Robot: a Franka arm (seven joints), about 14 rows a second.
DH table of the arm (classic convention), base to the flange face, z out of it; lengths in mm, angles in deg. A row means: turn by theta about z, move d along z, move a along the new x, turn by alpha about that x. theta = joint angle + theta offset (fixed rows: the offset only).
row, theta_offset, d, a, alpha
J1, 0, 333, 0, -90
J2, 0, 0, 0, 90
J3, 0, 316, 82.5, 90
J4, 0, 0, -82.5, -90
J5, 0, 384, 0, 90
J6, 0, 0, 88, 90
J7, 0, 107, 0, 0
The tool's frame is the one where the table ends.
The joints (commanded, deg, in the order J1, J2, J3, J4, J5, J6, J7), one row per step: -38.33 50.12 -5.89 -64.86 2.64 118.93 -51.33; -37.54 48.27 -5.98 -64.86 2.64 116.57 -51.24; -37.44 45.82 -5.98 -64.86 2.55 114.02 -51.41; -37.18 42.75 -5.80 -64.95 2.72 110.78 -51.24; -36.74 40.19 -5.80 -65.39 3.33 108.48 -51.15; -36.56 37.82 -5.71 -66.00 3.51 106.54 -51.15; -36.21 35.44 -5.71 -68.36 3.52 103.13 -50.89; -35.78 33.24 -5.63 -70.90 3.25 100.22 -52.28; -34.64 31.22 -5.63 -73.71 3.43 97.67 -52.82
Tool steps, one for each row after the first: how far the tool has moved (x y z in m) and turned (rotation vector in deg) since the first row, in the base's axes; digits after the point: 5 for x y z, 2 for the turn. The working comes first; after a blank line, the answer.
Tool pose at each row, in the base's axes (x y z in m, rotation vector in deg; the steps are taken from these numbers as rounded here): 0.57298 -0.51979 0.28626 175.05 12.52 1.94; 0.57732 -0.51048 0.30729 175.43 13.41 1.56; 0.57511 -0.50690 0.33588 175.57 13.75 1.59; 0.57321 -0.49836 0.37048 176.15 13.88 1.94; 0.57170 -0.48886 0.39668 176.82 14.07 2.68; 0.56769 -0.48152 0.41920 177.24 14.33 2.98; 0.55860 -0.46947 0.42453 -178.97 -14.39 0.43; 0.55036 -0.45661 0.42682 -176.34 -16.98 3.92; 0.54723 -0.43704 0.42525 -173.38 -19.00 7.01

0.00434 0.00931 0.02103 0.41 0.30 0.55; 0.00213 0.01289 0.04962 0.58 0.30 0.77; 0.00023 0.02143 0.08422 1.18 0.13 0.84; -0.00128 0.03093 0.11042 1.91 -0.29 0.96; -0.00529 0.03827 0.13294 2.36 -0.44 1.11; -0.01438 0.05032 0.13827 4.81 1.93 1.01; -0.02262 0.06318 0.14056 6.96 4.42 2.75; -0.02575 0.08275 0.13899 9.43 6.73 4.20
